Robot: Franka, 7 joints.
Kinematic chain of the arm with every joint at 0, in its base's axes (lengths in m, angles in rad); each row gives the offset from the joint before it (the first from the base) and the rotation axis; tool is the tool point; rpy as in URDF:
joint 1: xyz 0 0 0.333 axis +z
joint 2: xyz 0 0 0 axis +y
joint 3: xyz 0 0 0.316 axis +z
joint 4: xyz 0.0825 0 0 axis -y
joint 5: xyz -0.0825 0 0.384 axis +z
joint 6: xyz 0 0 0 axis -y
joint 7: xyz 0.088 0 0 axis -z
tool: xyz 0 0 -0.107 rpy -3.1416 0 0
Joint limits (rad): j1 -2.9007..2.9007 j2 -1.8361..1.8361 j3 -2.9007..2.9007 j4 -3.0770..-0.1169 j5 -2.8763..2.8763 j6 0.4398..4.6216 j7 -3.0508..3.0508
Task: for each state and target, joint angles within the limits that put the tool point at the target. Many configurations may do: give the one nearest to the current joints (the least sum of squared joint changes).
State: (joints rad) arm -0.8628 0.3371 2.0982 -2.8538 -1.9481 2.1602 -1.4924
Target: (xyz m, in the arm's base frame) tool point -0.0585 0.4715 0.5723
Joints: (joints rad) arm -0.6328 0.5409 2.4934 -2.3134 -1.9937 2.1941 -1.4924
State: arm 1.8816 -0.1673 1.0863 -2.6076 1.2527 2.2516 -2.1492
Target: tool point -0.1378 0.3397 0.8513
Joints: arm 1.5042 -0.6610 0.2771 -1.9382 1.2491 2.4856 -2.1492
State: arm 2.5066 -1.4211 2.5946 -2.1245 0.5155 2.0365 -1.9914
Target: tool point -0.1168 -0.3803 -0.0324
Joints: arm 2.4559 -1.3675 2.3352 -2.1318 0.4917 2.0560 -1.9914
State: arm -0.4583 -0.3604 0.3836 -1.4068 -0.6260 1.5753 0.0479
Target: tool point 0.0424 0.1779 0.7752
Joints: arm -0.1201 -1.1792 0.5467 -1.8954 -0.4631 1.0110 0.0479
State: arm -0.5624 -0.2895 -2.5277 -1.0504 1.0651 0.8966 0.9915
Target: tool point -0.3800 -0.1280 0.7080
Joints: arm -0.5516 0.0710 -2.5465 -1.4535 0.8749 0.4556 0.9915
